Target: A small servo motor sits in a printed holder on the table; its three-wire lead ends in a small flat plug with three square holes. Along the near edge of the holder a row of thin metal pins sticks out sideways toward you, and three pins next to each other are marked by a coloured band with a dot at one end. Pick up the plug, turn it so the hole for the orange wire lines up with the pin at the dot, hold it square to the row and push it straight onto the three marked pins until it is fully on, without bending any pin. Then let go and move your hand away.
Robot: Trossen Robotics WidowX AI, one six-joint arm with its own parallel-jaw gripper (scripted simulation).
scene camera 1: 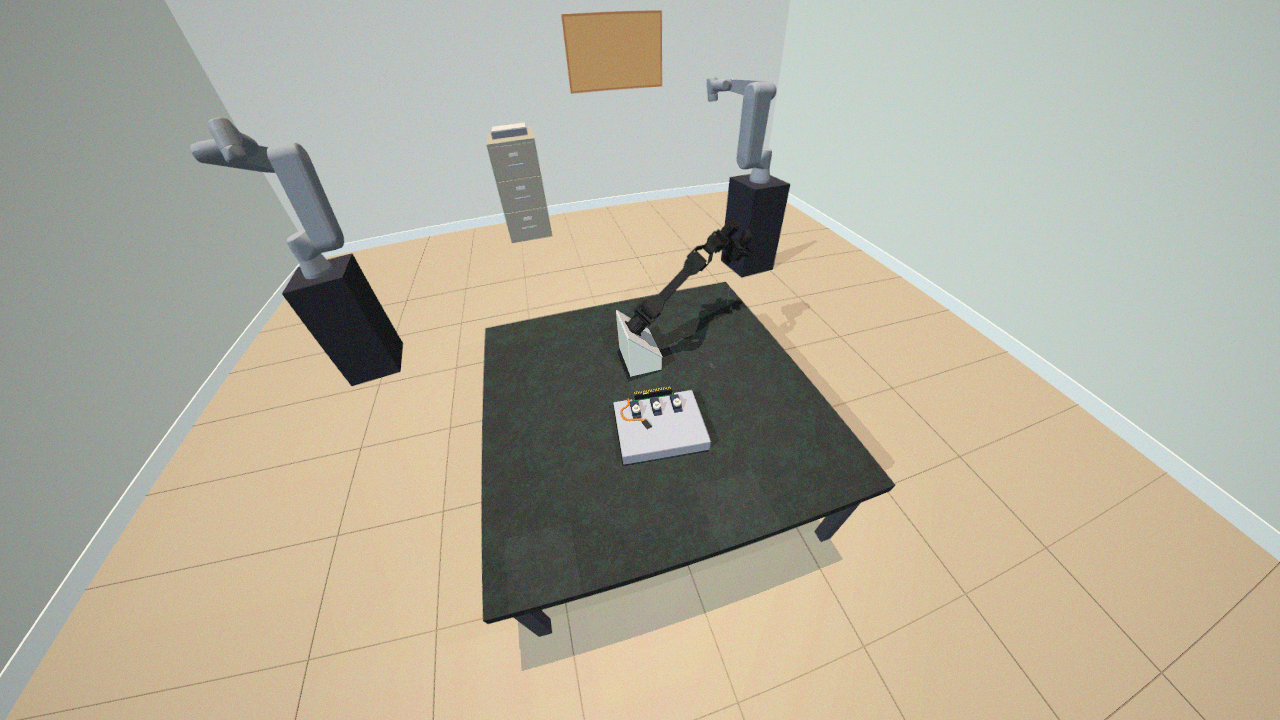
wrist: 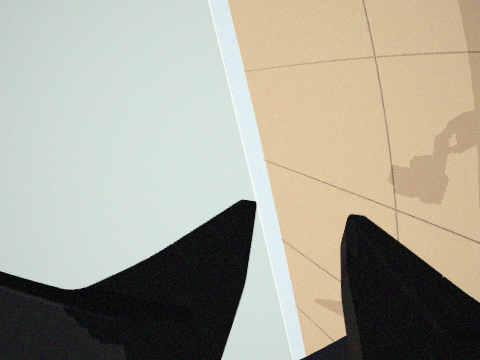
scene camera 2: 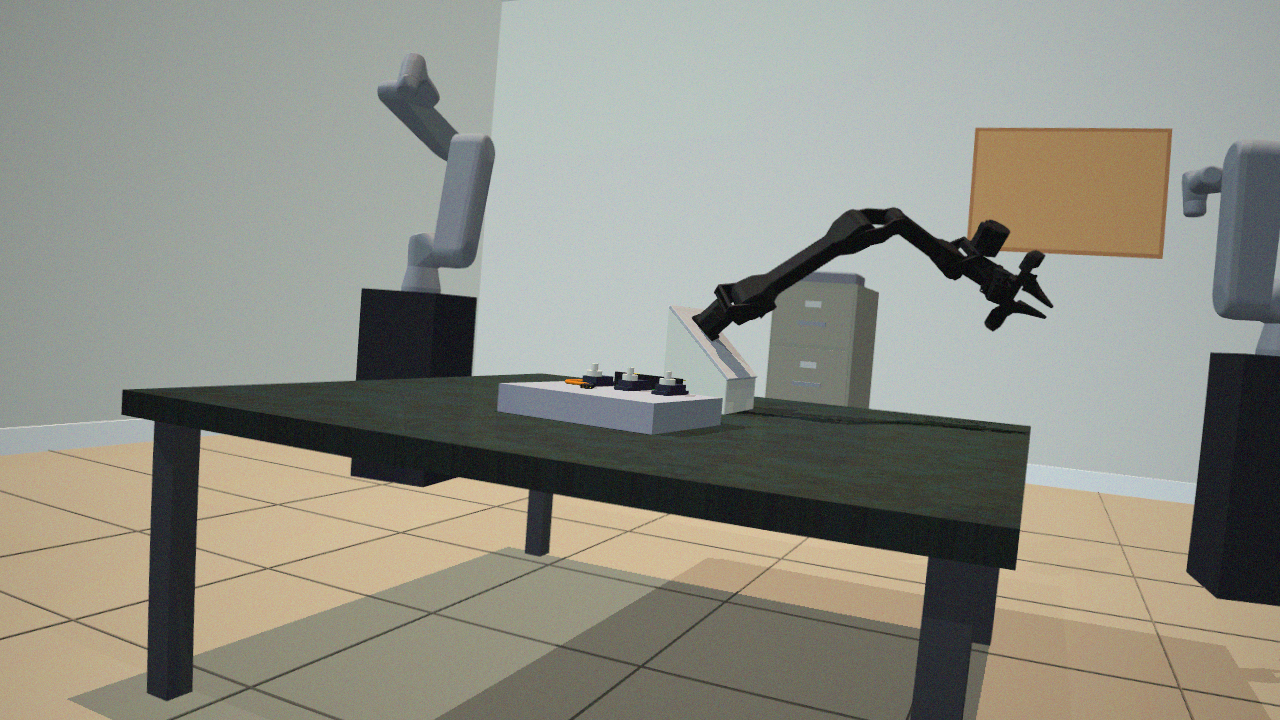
Path:
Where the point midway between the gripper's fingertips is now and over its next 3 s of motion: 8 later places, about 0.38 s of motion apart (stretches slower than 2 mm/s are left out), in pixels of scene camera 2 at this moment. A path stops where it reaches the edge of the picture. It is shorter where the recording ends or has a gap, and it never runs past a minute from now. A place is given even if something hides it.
My gripper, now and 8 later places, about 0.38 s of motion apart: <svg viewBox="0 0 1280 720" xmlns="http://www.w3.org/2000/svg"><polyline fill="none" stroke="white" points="1049,312 1058,324 1064,329 1059,333 1041,328 1003,310 952,284 892,255 832,229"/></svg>

